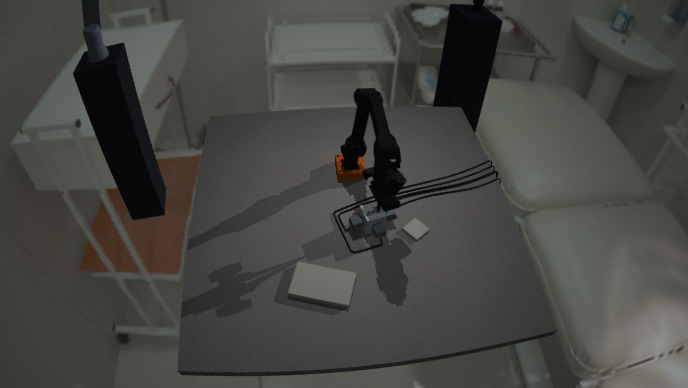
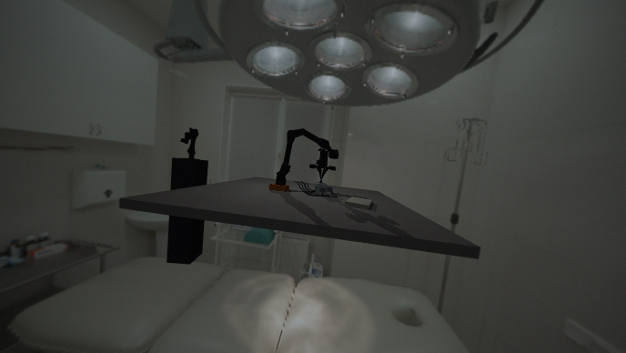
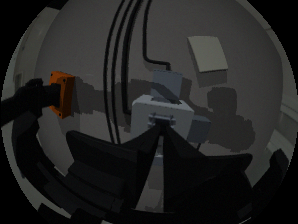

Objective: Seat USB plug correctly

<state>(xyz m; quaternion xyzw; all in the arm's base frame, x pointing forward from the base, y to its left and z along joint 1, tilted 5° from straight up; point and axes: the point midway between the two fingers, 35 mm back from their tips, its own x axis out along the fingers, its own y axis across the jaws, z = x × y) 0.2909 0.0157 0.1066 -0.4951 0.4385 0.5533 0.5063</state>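
Right now my gripper tip is 2 cm above the USB plug. From my gripper tip the other things lie so: pale slab 22 cm ahead, 26 cm to the right, 10 cm below; pale tile 7 cm ahead, 13 cm to the left, 10 cm below.
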